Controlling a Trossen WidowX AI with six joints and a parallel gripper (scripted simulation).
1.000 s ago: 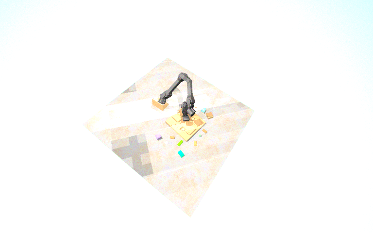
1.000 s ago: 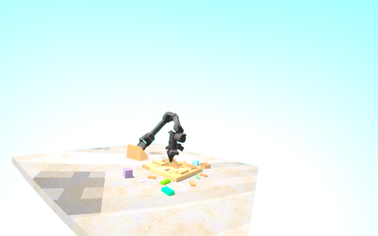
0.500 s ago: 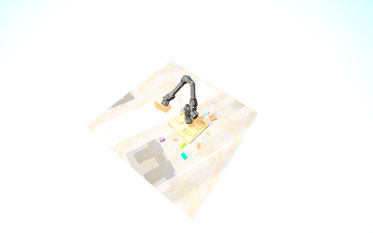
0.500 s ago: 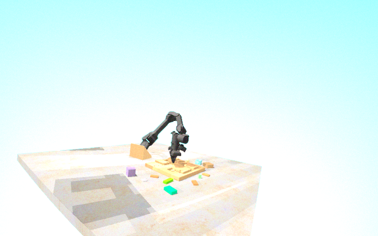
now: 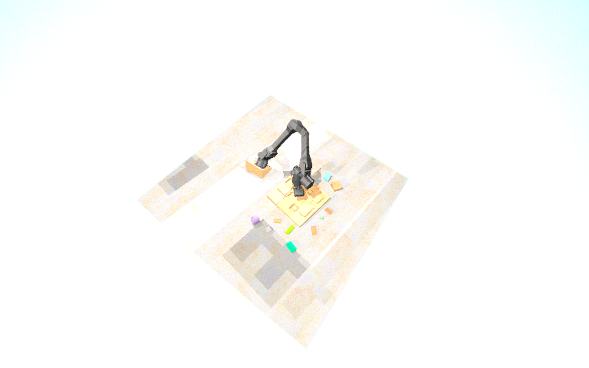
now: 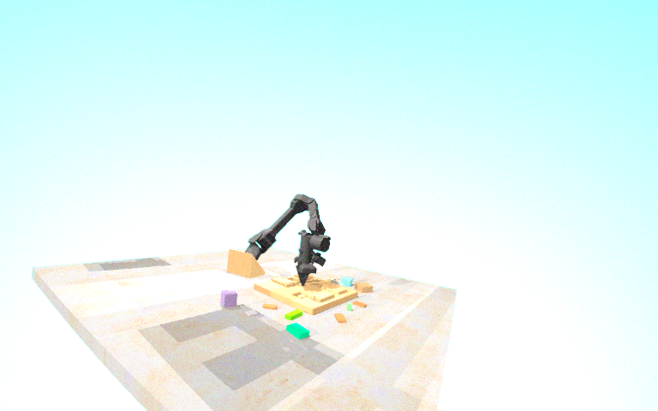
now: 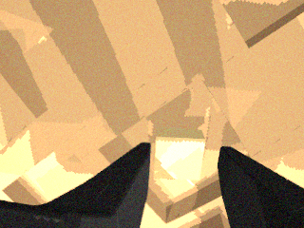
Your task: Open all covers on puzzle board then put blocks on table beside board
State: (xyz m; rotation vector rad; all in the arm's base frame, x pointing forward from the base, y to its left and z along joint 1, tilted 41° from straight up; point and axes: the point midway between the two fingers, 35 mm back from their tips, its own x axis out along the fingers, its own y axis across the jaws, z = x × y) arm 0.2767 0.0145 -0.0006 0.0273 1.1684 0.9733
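Now: the tan puzzle board 4 cm ahead of my gripper tip and 1 cm to the right of it. Also, from my gripper tip: light cyan block 21 cm to the left, 13 cm ahead; purple cube 32 cm to the right, 10 cm behind; bright green bar 25 cm to the right, 11 cm ahead, 1 cm below.
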